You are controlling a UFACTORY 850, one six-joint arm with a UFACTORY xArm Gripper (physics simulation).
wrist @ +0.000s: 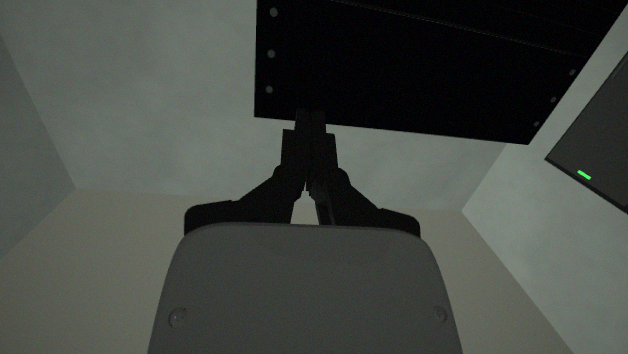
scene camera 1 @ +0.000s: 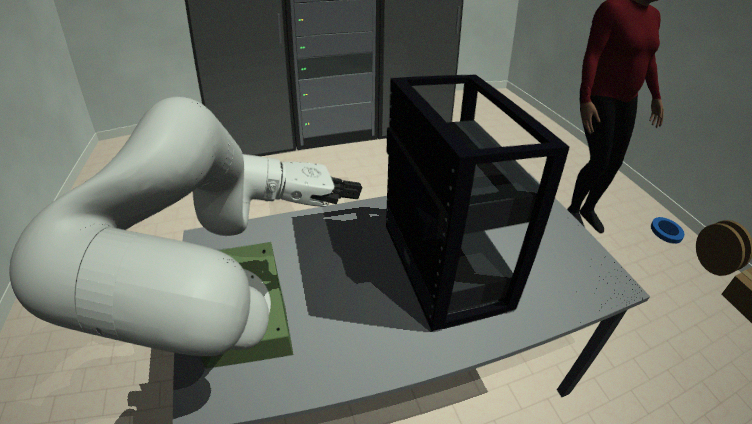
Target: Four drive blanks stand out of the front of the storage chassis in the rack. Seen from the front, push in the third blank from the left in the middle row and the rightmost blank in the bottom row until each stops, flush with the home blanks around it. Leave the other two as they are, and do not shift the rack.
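Observation:
The black rack (scene camera 1: 513,152) (wrist: 264,70) stands upright on the grey table (scene camera 1: 342,363). Its front faces the arm in scene camera 1. The storage chassis front is almost black in shadow, and single blanks, standing out or flush, cannot be told apart in either view. My gripper (scene camera 1: 357,189) (wrist: 307,127) is shut and empty. It is in front of the rack with a gap visible in scene camera 1, above the table's height. In the wrist view its fingertips overlap the edge of the dark rack front; whether they touch it cannot be told there.
A green base plate (scene camera 1: 281,339) lies under the arm. Dark server cabinets (scene camera 1: 242,68) stand behind the table. A person in a red top (scene camera 1: 624,52) stands behind the rack at the right. A blue ring (scene camera 1: 667,240) and round brown discs (scene camera 1: 721,248) are at the far right.

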